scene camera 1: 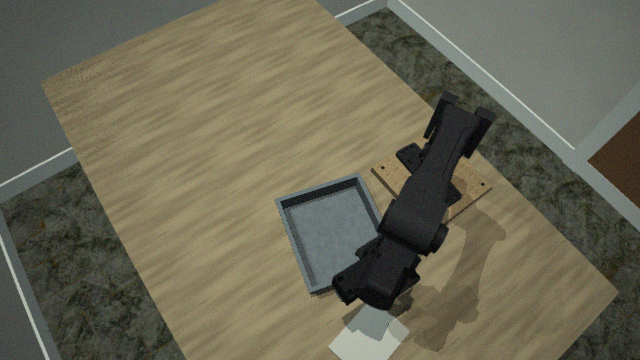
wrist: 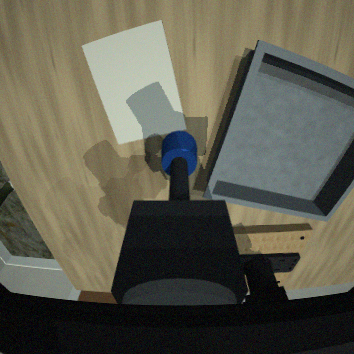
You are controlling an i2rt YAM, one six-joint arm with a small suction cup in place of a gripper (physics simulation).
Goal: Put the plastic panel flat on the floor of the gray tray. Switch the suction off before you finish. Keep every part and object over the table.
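Places are measured from the arm's base along level axes (x up, y left, z back), in millimetres.
Pixels of known places: hand, tool point: [wrist: 178, 146]; arm's base, link origin: [wrist: 255, 261].
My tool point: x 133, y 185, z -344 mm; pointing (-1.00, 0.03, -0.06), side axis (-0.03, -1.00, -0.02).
Note:
Ahead of a thing's pixels: the offset from my tool point to its top centre. Level surfaces: height alone.
The plastic panel @(dx -146, dy +65, dz -28 mm) [scene camera 1: 360, 345] [wrist: 112, 70] is a thin white rectangle lying flat on the table, with the arm's shadow over part of it. The gray tray @(dx -102, dy -182, dz +45 mm) [scene camera 1: 296, 246] [wrist: 231, 120] is a shallow square box with low walls; no object shows on its visible floor. My suction cup, the gripper [wrist: 179, 150], is blue and holds nothing. It hangs above the table, and in the wrist view it appears between the panel's near edge and the tray. In the scene view the arm hides the cup, and it also covers part of the tray's right side.
The arm's base stands on a wooden board [scene camera 1: 475, 181] [wrist: 280, 241] beside the tray, close to the table's edge. The black arm [scene camera 1: 420, 210] reaches from there over the tray's corner. The table @(dx -152 mm) [scene camera 1: 200, 125] has floor beyond its edges, with walls behind.

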